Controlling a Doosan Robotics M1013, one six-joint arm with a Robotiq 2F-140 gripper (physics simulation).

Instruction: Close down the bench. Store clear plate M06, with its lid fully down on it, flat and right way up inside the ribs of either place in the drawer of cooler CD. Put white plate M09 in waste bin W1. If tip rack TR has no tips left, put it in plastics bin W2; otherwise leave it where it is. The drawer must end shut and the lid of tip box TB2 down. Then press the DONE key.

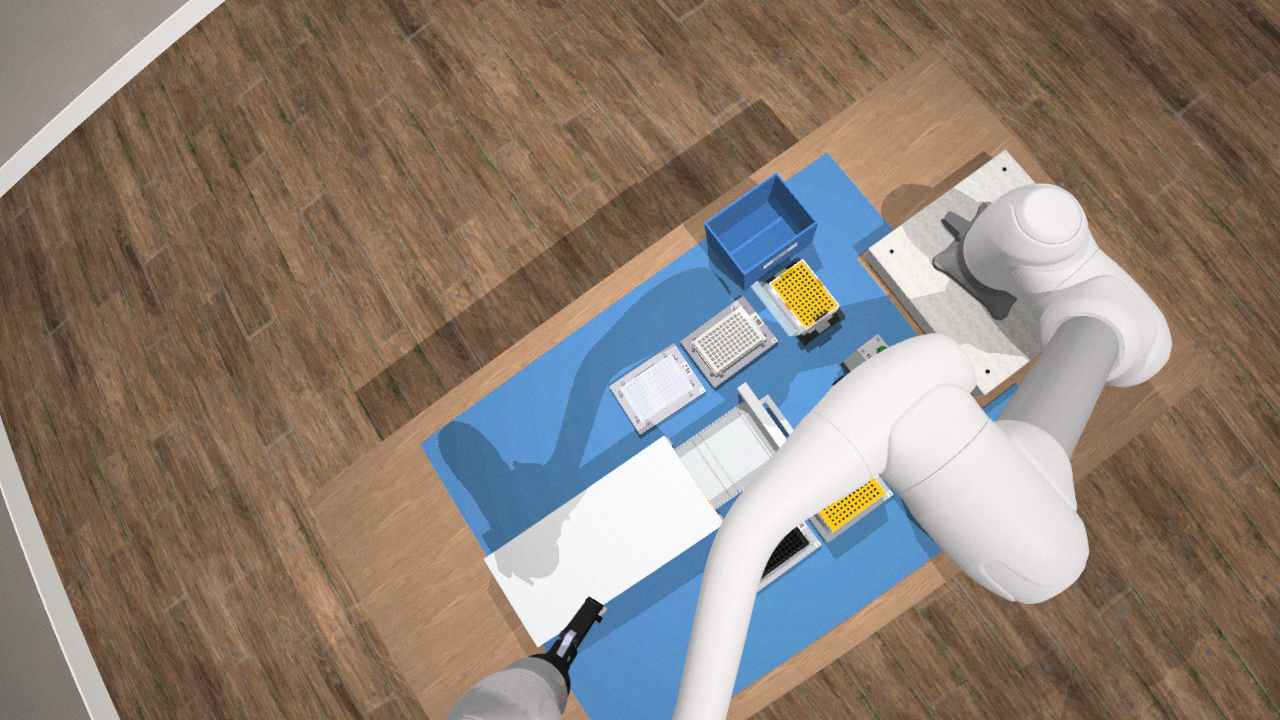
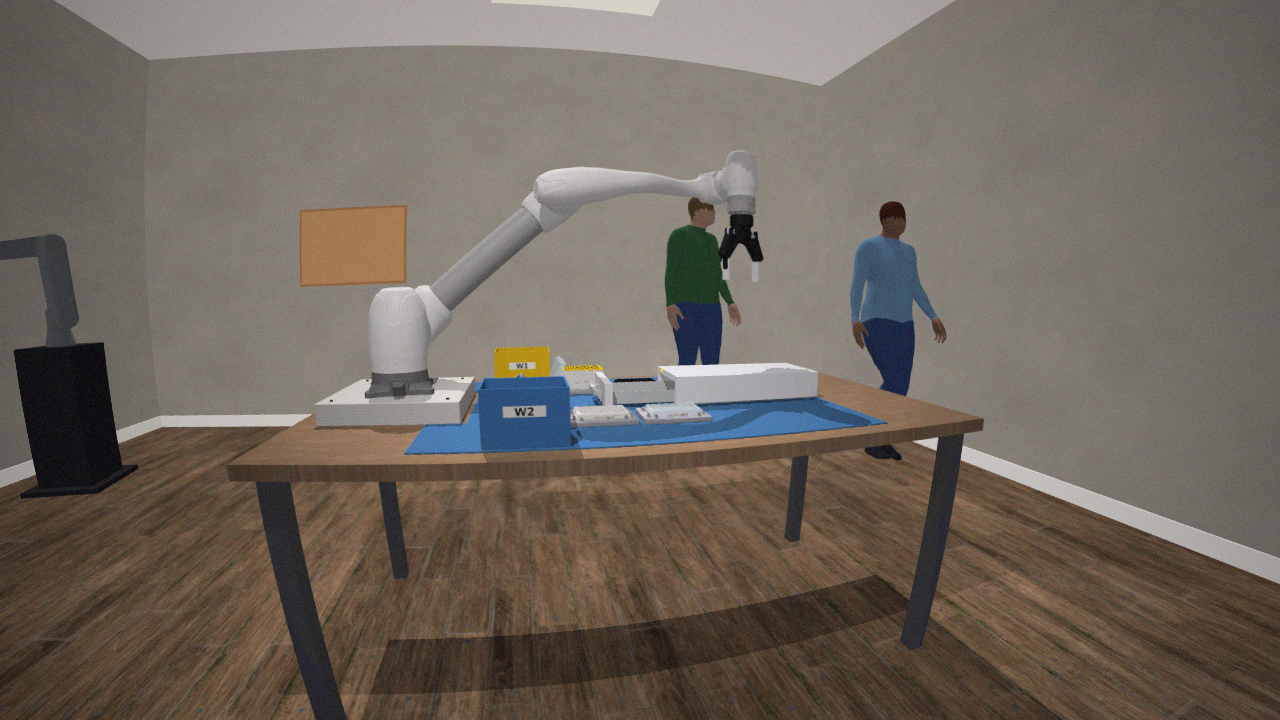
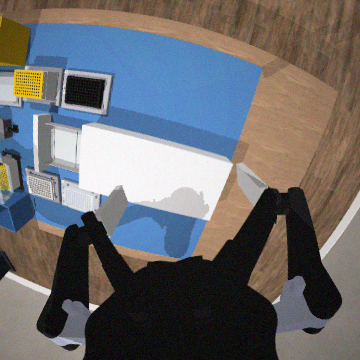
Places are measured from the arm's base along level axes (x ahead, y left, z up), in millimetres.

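Pixels of known places: gripper, fingertip midpoint: (image 2: 741, 280) (image 3: 179, 184); arm's base, origin of the base link: (image 1: 992, 260) (image 2: 401, 390).
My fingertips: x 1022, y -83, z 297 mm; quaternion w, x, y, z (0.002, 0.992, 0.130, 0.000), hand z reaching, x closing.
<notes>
Ahead of a thing's pixels: the offset from my fingertips to its top centre. "pt": to the spot under its first point.
My gripper (image 2: 740, 271) (image 3: 179, 184) is open and empty, high above cooler CD (image 1: 617, 528) (image 2: 742, 383) (image 3: 155, 167). The cooler's drawer @(pt 49 mm right, 473 mm back, 277 mm down) (image 1: 760, 416) (image 3: 42, 142) stands open; a pale rectangle shows inside, whether plate or floor I cannot tell. A clear plate @(244 mm right, 375 mm back, 321 mm down) (image 1: 659, 390) (image 3: 80, 196) and a white plate @(203 mm right, 547 mm back, 321 mm down) (image 1: 729, 342) (image 3: 42, 187) lie on holders beside it. A yellow tip box @(149 mm right, 713 mm back, 273 mm down) (image 1: 803, 293) has its clear lid (image 1: 776, 308) raised. A yellow-topped rack @(171 mm left, 475 mm back, 275 mm down) (image 1: 852, 503) (image 3: 28, 84) and a black rack @(136 mm left, 305 mm back, 321 mm down) (image 1: 787, 548) (image 3: 85, 91) sit across the drawer. Their labels are unreadable.
Blue bin W2 @(301 mm right, 750 mm back, 228 mm down) (image 1: 760, 228) (image 2: 524, 425) stands near the tip box. Yellow bin W1 @(329 mm left, 631 mm back, 228 mm down) (image 2: 521, 353) (image 3: 12, 42) is at the far side. A box with a green key @(37 mm left, 705 mm back, 264 mm down) (image 1: 868, 353) is partly behind the arm. Another pale plate @(179 mm left, 649 mm back, 328 mm down) (image 3: 8, 90) lies beside the yellow-topped rack.
</notes>
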